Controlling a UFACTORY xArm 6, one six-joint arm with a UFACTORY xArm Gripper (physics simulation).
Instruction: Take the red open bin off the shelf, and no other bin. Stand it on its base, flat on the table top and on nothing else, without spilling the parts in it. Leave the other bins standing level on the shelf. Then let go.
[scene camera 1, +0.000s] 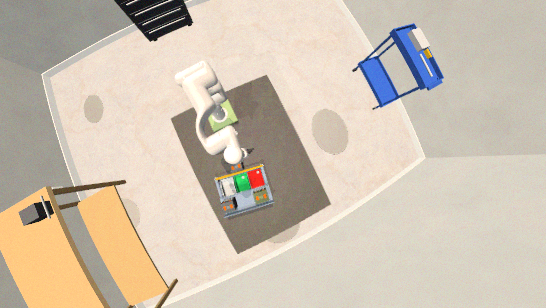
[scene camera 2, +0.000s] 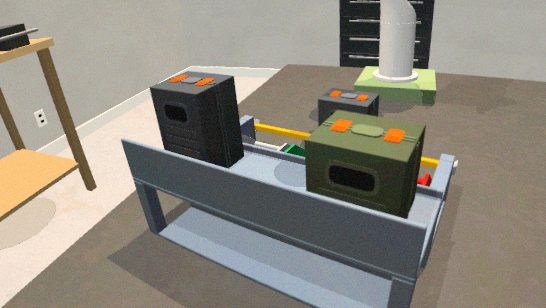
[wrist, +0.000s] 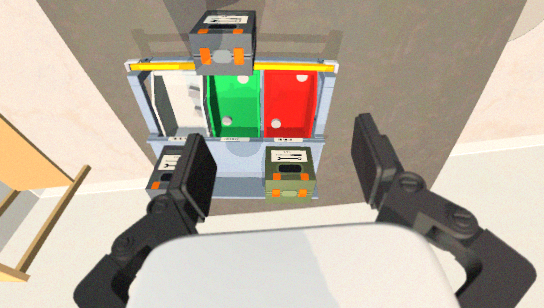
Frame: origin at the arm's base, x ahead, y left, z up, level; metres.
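Seen in the pictures: gripper, between the fingertips: (wrist: 279, 141); arm's base, origin of its link: (scene camera 1: 220, 115) (scene camera 2: 395, 76).
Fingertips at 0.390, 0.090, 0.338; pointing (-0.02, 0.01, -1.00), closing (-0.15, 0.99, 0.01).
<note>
Pixels of each thing's top centre, then the offset from my fingertips to it, as dx, dy, dz. "spot": a spot on its surface instead. Level surfaces: height alone.
- red open bin, centre of its top: (scene camera 2: 385, 178) (wrist: 289, 118) (scene camera 1: 256, 181) +0.201, +0.034, -0.291
- shelf, a spot on its surface: (scene camera 2: 275, 225) spot: +0.373, -0.036, -0.261
- green bin, centre of its top: (scene camera 2: 311, 161) (wrist: 234, 118) (scene camera 1: 242, 185) +0.199, -0.078, -0.291
- white bin, centre of its top: (scene camera 2: 248, 147) (wrist: 181, 118) (scene camera 1: 228, 190) +0.198, -0.190, -0.291
- dark case, centre of its top: (wrist: 222, 56) (scene camera 2: 348, 95) (scene camera 1: 235, 166) +0.048, -0.076, -0.240
- table top, height of its surface: dz -0.372
- olive case, centre of its top: (scene camera 2: 367, 129) (wrist: 289, 193) (scene camera 1: 261, 197) +0.300, +0.032, -0.173
- black case, centre of its top: (scene camera 2: 191, 79) (wrist: 171, 201) (scene camera 1: 228, 207) +0.290, -0.199, -0.148
The red open bin (scene camera 1: 256, 178) (scene camera 2: 425, 180) (wrist: 290, 105) stands in the shelf (scene camera 1: 246, 201) (scene camera 2: 275, 225) (wrist: 240, 165), at the right in the wrist view, with two pale round parts in it. The green bin (scene camera 1: 242, 182) (scene camera 2: 296, 150) (wrist: 235, 100) is beside it, and the white bin (scene camera 1: 228, 186) (wrist: 180, 110) is beyond the green one. My gripper (wrist: 279, 141) is open and empty, above the shelf and apart from the bins. In the wrist view its fingers frame the olive case and the lower part of the red bin. Scene camera 2 mostly hides the bins.
A yellow rail (scene camera 2: 280, 131) (wrist: 295, 66) runs along the shelf's front. A dark case (scene camera 2: 348, 102) (wrist: 222, 45) stands on the table top (scene camera 1: 300, 170) before it. An olive case (scene camera 2: 365, 160) (wrist: 290, 175) and a black case (scene camera 2: 195, 115) (wrist: 165, 170) stand on the shelf behind the bins.
</note>
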